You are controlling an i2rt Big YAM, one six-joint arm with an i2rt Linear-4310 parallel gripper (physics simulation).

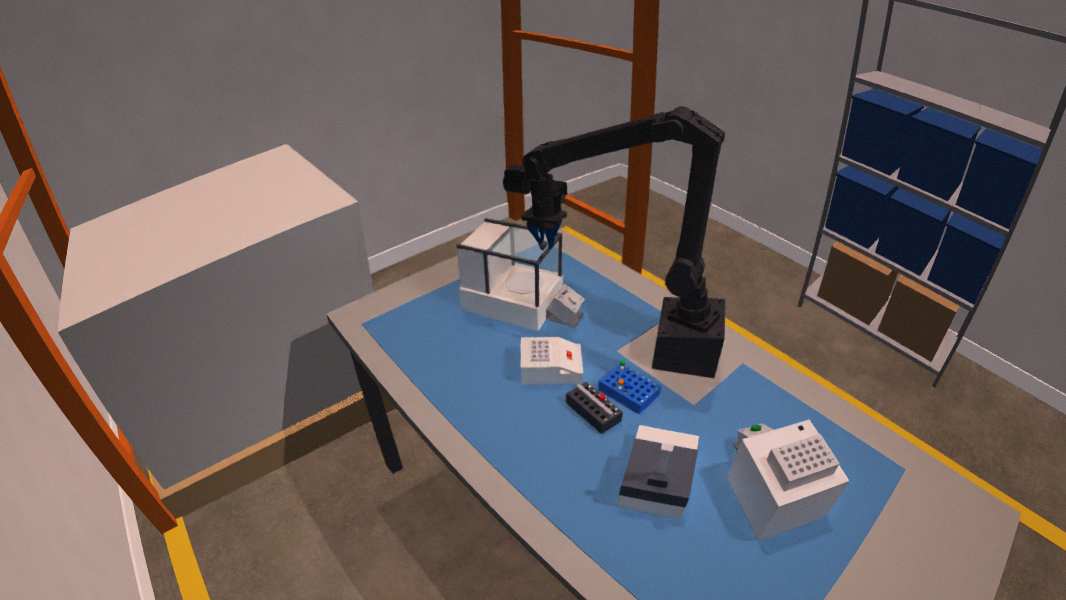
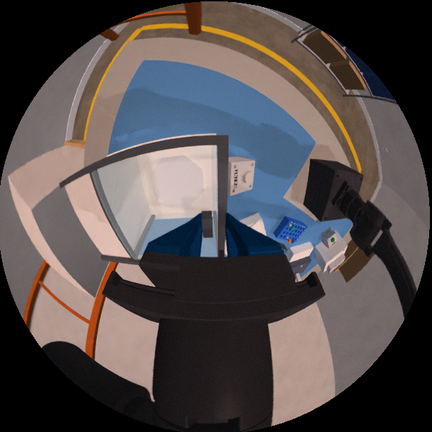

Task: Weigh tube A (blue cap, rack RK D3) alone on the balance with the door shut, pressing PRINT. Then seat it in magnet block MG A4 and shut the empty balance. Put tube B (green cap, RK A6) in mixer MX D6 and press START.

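Observation:
The balance [image 1: 499, 307] [image 2: 82, 192] stands at the far end of the mat, its weighing pan [image 1: 524, 280] [image 2: 179, 180] bare. My gripper [image 1: 546, 246] [image 2: 213, 217] points down at the balance's upper frame and is shut on the small dark door handle [image 2: 207, 225], with a narrow gap showing beside it. The panel with a knob [image 1: 566, 302] [image 2: 242, 176] stands beside the balance. The green cap of tube B [image 1: 622, 363] [image 2: 292, 228] shows on the blue rack [image 1: 640, 400] [image 2: 283, 235]. Tube A cannot be made out. The black block [image 1: 584, 408] holds a red-capped tube [image 1: 602, 397].
A white device with a red button [image 1: 538, 368] stands nearer than the balance. A grey-lidded box [image 1: 656, 465] and a white box with a grid of holes [image 1: 779, 500] stand farther along the mat. A green button [image 1: 755, 427] shows beside the latter. The arm's base [image 1: 687, 346] [image 2: 330, 192] is at the table's edge.

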